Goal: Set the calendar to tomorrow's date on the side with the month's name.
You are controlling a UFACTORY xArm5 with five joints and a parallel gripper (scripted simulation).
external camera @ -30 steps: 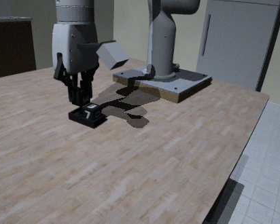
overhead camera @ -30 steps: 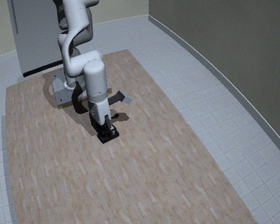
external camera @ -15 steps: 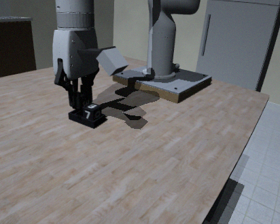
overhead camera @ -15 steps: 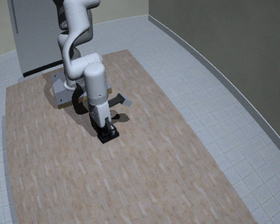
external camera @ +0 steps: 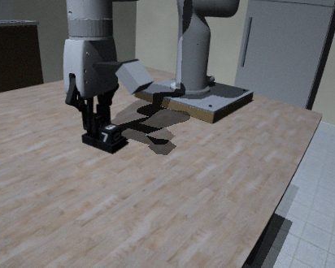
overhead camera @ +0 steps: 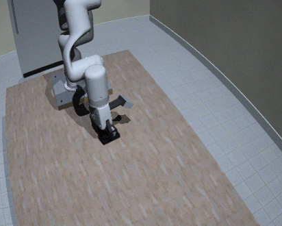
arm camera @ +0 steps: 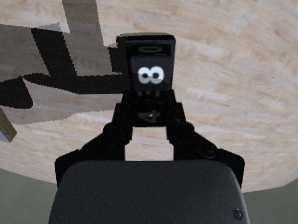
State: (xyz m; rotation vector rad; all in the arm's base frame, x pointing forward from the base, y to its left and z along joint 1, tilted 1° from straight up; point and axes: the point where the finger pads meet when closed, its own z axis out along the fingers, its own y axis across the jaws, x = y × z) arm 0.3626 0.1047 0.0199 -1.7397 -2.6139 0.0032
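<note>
My hand is 1 cm past the tray, 2 cm to the right of it and 4 cm above it.
</note>
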